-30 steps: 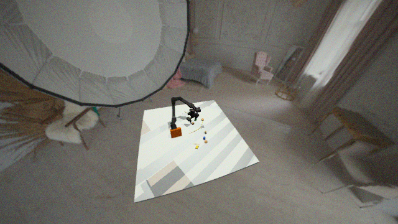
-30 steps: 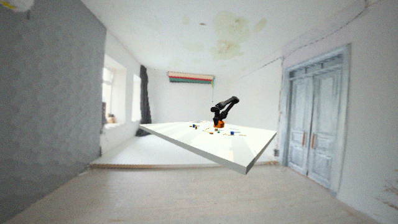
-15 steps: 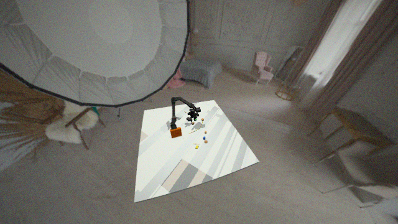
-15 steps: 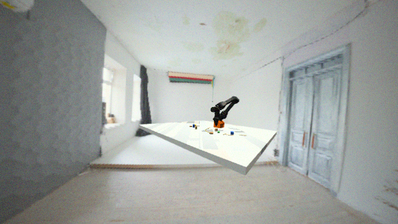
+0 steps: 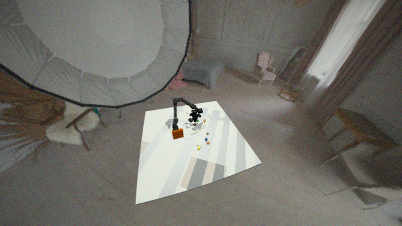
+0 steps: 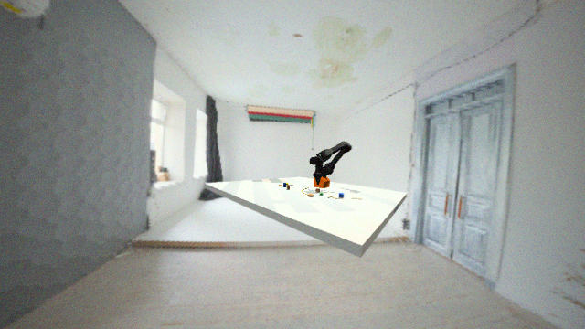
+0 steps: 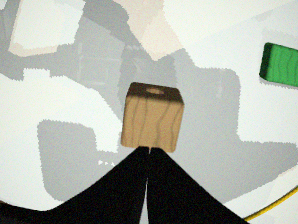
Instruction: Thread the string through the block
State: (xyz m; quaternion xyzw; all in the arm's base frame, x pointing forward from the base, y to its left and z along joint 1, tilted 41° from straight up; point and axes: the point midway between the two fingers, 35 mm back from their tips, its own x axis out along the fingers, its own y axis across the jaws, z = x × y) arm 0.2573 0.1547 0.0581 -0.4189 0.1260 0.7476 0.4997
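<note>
Right now my gripper tip is 4 cm above the wooden block. From my gripper tip the other things lie so: green block: 5 cm ahead, 8 cm to the left, 5 cm below; then yellow piece: 1 cm behind, 39 cm to the right, 5 cm below; then blue cube: 21 cm to the left, 4 cm below.
</note>
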